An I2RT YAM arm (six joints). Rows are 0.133 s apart.
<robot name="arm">
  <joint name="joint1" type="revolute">
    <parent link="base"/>
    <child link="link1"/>
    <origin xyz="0 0 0.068" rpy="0 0 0"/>
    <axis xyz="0 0 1"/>
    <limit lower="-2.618" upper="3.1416"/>
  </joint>
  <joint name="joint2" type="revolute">
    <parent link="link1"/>
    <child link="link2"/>
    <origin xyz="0.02 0.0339 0.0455" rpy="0 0 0"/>
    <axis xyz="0 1 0"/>
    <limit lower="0" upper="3.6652"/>
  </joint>
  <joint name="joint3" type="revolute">
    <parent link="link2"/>
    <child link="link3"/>
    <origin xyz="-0.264 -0.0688 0" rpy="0 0 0"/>
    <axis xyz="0 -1 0"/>
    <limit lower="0" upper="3.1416"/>
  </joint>
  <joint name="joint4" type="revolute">
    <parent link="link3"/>
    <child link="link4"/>
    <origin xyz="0.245 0.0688 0.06" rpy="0 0 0"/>
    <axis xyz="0 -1 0"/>
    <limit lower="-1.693" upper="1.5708"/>
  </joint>
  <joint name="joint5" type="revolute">
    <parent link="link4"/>
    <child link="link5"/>
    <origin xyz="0.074 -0.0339 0.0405" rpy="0 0 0"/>
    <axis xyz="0 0 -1"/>
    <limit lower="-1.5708" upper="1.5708"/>
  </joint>
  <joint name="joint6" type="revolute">
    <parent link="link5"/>
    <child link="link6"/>
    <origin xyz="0.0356 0 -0.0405" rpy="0 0 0"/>
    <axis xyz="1 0 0"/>
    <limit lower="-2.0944" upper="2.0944"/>
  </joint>
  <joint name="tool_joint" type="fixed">
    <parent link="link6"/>
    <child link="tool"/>
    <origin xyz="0 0 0" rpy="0 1.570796 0"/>
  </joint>
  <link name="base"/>
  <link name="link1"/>
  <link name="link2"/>
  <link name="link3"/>
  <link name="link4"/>
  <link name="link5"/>
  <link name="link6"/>
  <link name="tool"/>
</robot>
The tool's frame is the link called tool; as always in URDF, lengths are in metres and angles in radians.
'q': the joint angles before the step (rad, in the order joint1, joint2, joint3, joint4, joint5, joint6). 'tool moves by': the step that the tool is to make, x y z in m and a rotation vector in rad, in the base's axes. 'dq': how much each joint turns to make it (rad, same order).
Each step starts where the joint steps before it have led.
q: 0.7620, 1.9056, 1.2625, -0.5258, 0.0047, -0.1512
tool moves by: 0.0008, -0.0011, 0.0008, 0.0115, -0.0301, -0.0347
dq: -0.0012, -0.0101, -0.0160, 0.0352, 0.0249, 0.0256
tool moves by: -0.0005, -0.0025, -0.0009, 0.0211, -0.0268, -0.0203
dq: -0.0029, -0.0149, -0.0310, 0.0496, 0.0104, 0.0143
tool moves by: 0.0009, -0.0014, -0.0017, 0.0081, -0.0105, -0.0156
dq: -0.0037, -0.0016, -0.0124, 0.0236, 0.0066, 0.0100
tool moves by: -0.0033, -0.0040, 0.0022, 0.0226, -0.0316, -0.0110
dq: -0.0009, -0.0308, -0.0403, 0.0476, 0.0094, 0.0065
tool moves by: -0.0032, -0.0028, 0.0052, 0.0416, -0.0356, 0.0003
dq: -0.0001, -0.0361, -0.0374, 0.0556, -0.0053, 0.0027
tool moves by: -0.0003, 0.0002, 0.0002, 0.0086, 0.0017, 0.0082
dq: -0.0001, -0.0017, -0.0025, 0.0056, -0.0107, -0.0029
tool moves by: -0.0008, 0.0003, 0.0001, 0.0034, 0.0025, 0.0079
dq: 0.0014, -0.0017, -0.0018, 0.0008, -0.0071, -0.0032
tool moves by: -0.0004, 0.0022, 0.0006, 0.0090, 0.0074, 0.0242
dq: 0.0030, 0.0030, 0.0062, -0.0022, -0.0213, -0.0114
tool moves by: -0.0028, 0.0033, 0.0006, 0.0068, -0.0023, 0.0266
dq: 0.0105, -0.0015, -0.0010, 0.0059, -0.0116, -0.0116
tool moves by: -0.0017, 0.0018, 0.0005, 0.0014, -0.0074, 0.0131
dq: 0.0067, -0.0021, -0.0021, 0.0063, -0.0001, -0.0077
